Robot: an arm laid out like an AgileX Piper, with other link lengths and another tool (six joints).
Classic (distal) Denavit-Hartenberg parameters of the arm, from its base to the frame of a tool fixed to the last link. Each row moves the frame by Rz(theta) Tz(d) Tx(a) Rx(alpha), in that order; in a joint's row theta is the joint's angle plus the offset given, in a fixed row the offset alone. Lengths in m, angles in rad.
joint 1: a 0  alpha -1.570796  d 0.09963  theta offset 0
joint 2: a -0.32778  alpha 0  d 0  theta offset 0.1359
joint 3: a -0.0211  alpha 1.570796  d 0  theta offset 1.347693
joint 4: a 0  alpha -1.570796  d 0.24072  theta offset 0
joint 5: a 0  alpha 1.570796  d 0  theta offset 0
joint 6: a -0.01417  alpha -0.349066  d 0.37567  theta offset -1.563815
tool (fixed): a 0  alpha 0  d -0.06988  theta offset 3.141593
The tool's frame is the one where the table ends.
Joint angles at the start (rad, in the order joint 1, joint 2, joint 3, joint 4, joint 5, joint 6):
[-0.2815 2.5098 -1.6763 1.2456 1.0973 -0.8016]
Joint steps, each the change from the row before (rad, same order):
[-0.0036 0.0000 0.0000 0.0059 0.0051 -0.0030]
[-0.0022 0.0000 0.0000 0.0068 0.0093 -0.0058]
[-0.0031 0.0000 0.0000 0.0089 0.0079 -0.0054]
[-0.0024 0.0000 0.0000 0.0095 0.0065 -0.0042]
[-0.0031 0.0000 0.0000 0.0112 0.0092 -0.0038]
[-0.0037 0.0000 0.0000 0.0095 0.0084 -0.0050]
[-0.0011 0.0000 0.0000 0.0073 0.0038 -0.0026]
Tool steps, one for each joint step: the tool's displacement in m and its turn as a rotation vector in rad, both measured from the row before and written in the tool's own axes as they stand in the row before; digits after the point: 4 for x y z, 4 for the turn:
[0.0011 0.0005 -0.0019 -0.0032 0.0069 -0.0009]
[0.0028 -0.0004 -0.0010 0.0002 0.0094 -0.0052]
[0.0026 0.0004 -0.0018 -0.0029 0.0101 -0.0036]
[0.0026 0.0008 -0.0016 -0.0038 0.0100 -0.0025]
[0.0033 0.0007 -0.0019 -0.0037 0.0132 -0.0022]
[0.0027 0.0006 -0.0022 -0.0038 0.0110 -0.0033]
[0.0019 0.0008 -0.0010 -0.0033 0.0070 -0.0016]

